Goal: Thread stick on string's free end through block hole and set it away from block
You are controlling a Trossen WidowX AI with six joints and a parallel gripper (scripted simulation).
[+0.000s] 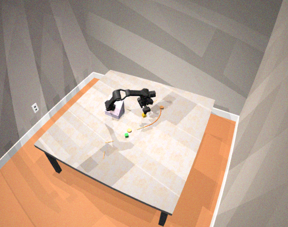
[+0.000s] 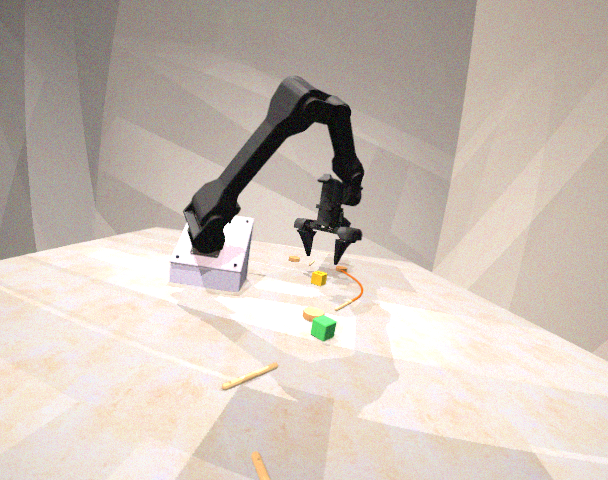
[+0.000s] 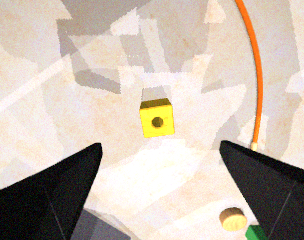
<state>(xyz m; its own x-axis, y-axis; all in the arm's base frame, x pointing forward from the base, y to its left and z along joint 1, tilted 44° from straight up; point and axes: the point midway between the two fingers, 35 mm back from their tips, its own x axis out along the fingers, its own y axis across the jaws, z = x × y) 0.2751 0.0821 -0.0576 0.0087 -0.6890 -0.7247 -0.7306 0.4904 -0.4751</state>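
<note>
Now: gripper tip 50 mm above the yellow wooden block. From my gripper tip the other things lie so: thin wooden stick (130 mm to the right, 60 mm below, 50 mm ahead); then green cube (280 mm to the right, 50 mm below, 20 mm behind).
</note>
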